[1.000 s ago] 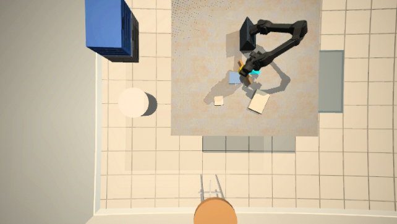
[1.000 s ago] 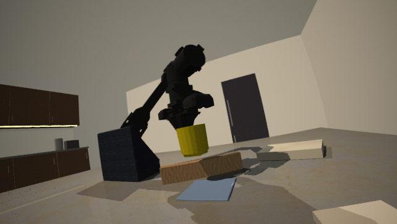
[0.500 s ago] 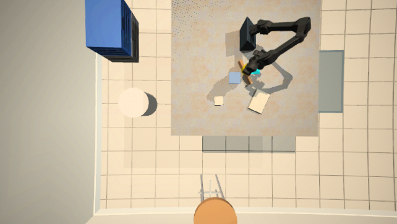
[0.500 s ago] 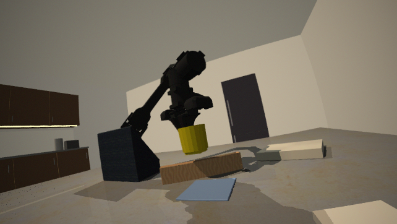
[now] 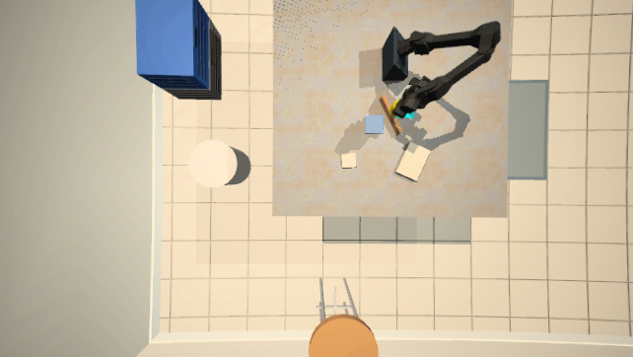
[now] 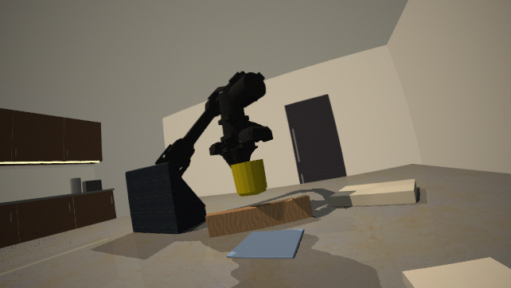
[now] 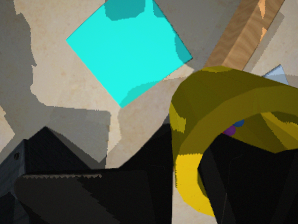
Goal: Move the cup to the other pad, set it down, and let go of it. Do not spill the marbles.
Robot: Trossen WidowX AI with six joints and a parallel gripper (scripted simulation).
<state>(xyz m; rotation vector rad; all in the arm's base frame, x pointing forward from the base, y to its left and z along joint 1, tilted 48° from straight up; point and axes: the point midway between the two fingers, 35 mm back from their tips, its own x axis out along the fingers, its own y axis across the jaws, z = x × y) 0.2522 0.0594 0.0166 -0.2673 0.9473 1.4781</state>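
The cyan pad is 20 mm behind my gripper tip, 60 mm to the left of it and 110 mm below it. Round my gripper tip: yellow cup: 20 mm ahead, 10 mm to the right; light blue pad: 90 mm ahead, 90 mm to the right, 110 mm below; wooden bar: 40 mm ahead, 20 mm to the right, 90 mm below.
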